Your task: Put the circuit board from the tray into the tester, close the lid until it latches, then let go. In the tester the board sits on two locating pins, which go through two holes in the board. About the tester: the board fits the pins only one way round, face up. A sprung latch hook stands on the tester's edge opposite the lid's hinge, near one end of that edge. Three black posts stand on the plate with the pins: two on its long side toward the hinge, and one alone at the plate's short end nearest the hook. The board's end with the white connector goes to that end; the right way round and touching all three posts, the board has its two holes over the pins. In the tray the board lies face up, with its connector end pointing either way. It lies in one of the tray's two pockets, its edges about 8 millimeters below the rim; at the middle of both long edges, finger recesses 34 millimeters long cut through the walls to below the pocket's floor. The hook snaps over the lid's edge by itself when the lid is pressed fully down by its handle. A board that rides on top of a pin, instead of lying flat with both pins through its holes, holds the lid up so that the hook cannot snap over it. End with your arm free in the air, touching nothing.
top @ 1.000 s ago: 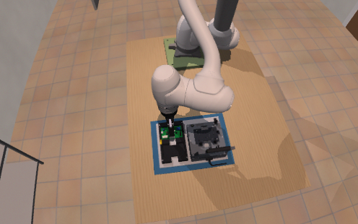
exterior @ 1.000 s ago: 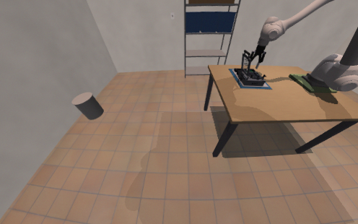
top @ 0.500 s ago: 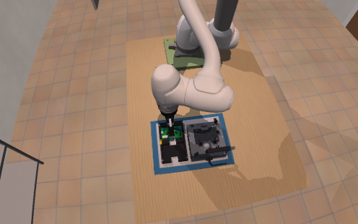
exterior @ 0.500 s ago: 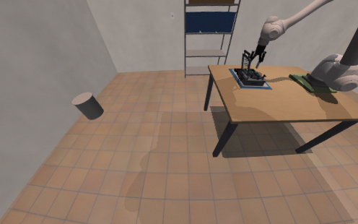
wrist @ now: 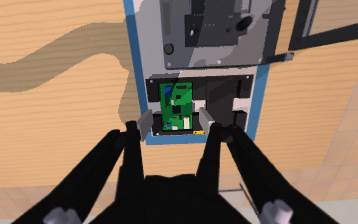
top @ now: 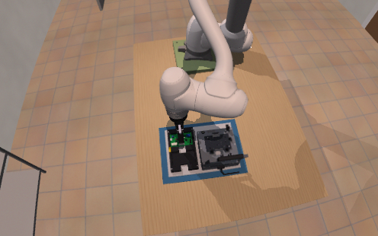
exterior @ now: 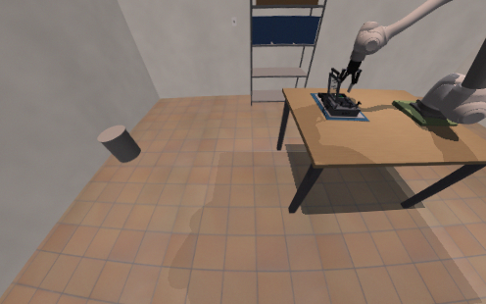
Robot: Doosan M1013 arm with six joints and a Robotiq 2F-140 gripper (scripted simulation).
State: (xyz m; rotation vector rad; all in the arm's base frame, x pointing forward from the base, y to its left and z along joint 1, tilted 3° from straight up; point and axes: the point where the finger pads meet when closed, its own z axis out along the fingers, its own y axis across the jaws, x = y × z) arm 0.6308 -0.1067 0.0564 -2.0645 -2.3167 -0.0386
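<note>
Now: the green circuit board 70 mm below my hand. From my hand the other things lie so: tester lid: 190 mm to the left, 160 mm ahead, 90 mm above; pin plate: 180 mm to the left, 40 mm ahead, 20 mm below.
</note>
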